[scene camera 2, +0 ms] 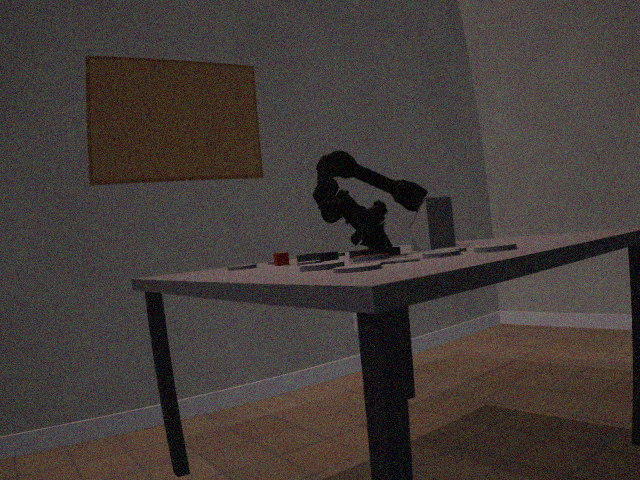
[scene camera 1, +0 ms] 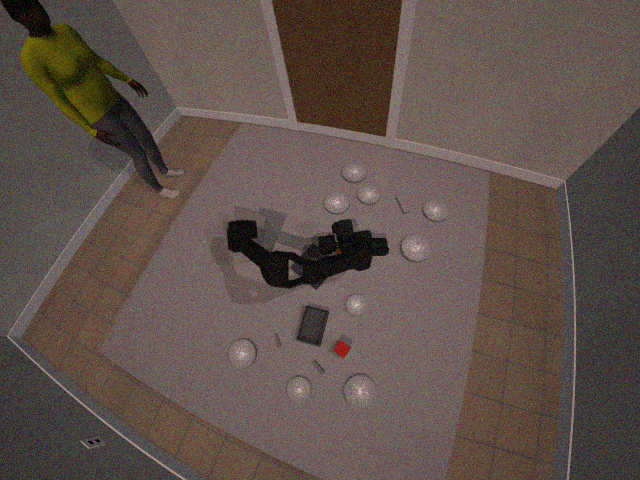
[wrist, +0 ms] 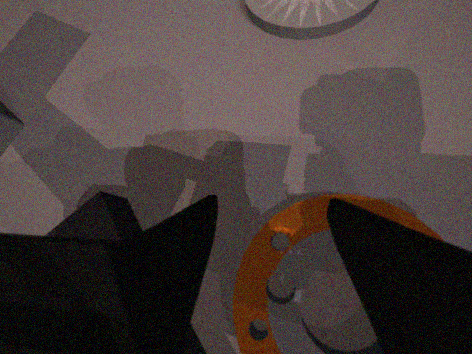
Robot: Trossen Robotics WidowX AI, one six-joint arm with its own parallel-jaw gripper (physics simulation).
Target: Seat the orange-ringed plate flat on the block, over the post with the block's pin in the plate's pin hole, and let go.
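An orange-ringed plate [wrist: 311, 245] rests on the table, and a dark square block [wrist: 105, 216] is visible as well. My gripper [scene camera 2: 389, 249] can also be seen in scene camera 1 [scene camera 1: 339, 239] and in the wrist view [wrist: 272, 205].
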